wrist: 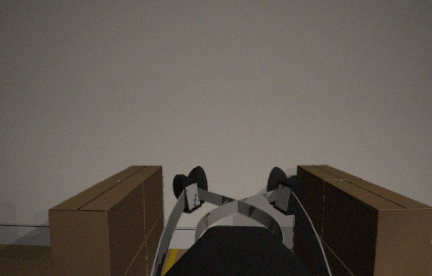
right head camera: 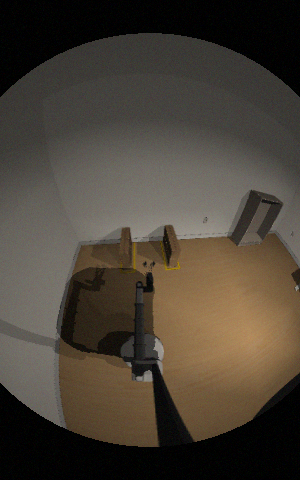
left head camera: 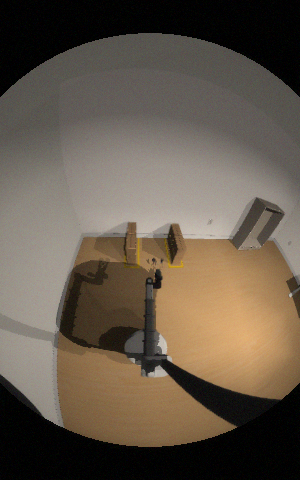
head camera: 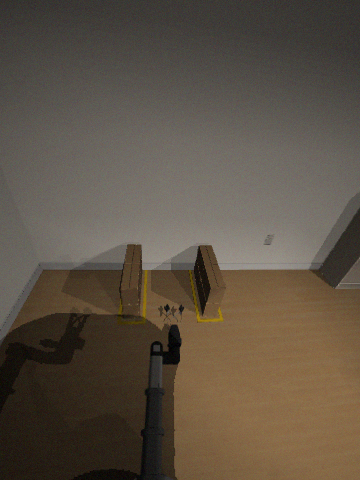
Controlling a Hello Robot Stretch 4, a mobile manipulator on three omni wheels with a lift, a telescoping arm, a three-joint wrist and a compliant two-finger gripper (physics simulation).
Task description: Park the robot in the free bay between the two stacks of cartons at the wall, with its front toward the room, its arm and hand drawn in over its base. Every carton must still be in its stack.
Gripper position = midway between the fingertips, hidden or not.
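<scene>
Tall cabinet (left head camera: pixel 263 216) (right head camera: pixel 261 209), seen. Wall (left head camera: pixel 47 234) (right head camera: pixel 46 247), seen. My gripper (wrist: pixel 236 181), seen too.
</scene>
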